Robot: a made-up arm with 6 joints.
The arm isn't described. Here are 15 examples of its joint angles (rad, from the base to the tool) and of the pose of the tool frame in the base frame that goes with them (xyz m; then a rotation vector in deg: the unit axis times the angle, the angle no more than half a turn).
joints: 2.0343 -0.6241 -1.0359 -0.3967 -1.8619 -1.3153
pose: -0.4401 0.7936 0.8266 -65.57 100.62 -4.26
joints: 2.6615 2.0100 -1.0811 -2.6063 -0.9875 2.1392
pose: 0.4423 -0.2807 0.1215 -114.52 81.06 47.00
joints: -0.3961 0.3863 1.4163 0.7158 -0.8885 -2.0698
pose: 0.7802 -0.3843 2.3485 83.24 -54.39 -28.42
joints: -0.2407 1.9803 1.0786 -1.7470 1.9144 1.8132
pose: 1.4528 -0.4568 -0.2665 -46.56 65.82 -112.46
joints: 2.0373 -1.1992 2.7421 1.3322 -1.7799 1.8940
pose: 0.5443 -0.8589 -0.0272 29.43 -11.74 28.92
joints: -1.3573 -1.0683 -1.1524 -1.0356 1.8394 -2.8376
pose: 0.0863 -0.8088 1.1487 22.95 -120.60 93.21
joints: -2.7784 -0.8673 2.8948 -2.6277 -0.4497 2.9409
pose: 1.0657 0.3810 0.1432 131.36 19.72 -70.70
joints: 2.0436 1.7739 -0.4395 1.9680 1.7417 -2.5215
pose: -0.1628 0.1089 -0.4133 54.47 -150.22 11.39
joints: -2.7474 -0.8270 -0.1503 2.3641 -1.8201 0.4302
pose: -0.4383 -0.1050 2.0148 -38.92 -53.05 50.52
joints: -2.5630 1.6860 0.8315 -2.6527 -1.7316 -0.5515
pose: -1.3894 -0.9657 -0.0095 87.81 -113.00 40.63
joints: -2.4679 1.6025 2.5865 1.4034 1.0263 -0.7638
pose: -0.8812 -0.8167 1.8195 -100.50 31.99 -71.30
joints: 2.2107 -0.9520 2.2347 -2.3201 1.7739 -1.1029
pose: 0.9060 -1.0911 0.8407 -12.13 -51.80 33.91
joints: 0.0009 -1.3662 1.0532 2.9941 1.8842 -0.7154
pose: -1.3017 0.0135 1.4754 -139.23 -22.89 -34.29
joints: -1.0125 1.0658 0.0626 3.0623 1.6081 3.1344
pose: 0.7270 -1.1482 0.0732 78.93 129.78 -18.83
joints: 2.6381 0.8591 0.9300 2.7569 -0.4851 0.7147
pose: -1.5733 0.8876 1.4211 -58.45 -142.66 -33.68
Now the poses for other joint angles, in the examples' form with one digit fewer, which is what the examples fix.
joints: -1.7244 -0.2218 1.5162 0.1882 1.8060 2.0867
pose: 0.089 0.450 2.313 36.7 52.0 51.2
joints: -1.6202 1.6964 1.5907 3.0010 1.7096 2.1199
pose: -0.077 -1.856 0.628 126.7 40.7 -102.2
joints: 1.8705 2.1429 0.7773 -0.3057 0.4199 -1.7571
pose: -0.323 1.088 -0.762 36.8 93.2 18.7
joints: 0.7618 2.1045 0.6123 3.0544 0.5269 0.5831
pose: 0.649 0.625 -0.800 57.7 57.9 -103.0
